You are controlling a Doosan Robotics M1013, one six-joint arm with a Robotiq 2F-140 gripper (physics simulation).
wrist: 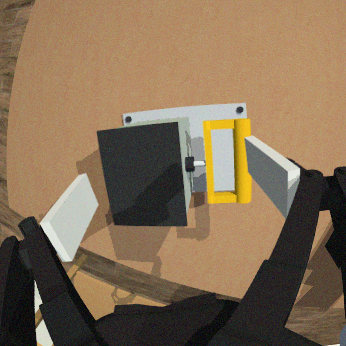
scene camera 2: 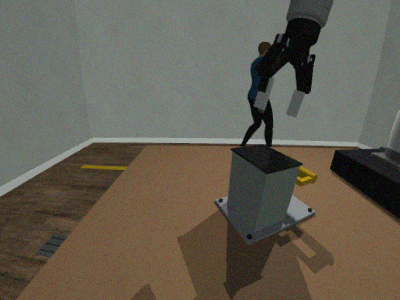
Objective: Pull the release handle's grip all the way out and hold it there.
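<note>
The release handle (scene camera 2: 312,177) (wrist: 243,165) is a yellow rectangular loop with a thick outer grip bar. It stands off one side of a grey-green box (scene camera 2: 260,192) with a dark top; in the scene view the box hides part of it. In the wrist view a short pale pin with a black collar (wrist: 190,164) lies between box and loop. A light grey plate (scene camera 2: 303,209) (wrist: 200,113) with dark bolts is under them. My gripper (scene camera 2: 278,106) (wrist: 166,172) is wide open and empty, above the box. In the wrist view one finger appears beside the grip bar, the other beyond the box's opposite side.
A black block (scene camera 2: 367,172) carrying a pale robot base stands at the right edge of the brown table (scene camera 2: 160,200). A person in a blue top (scene camera 2: 254,82) stands beyond the table, near the wall. A yellow floor stripe (scene camera 2: 104,167) lies at the left.
</note>
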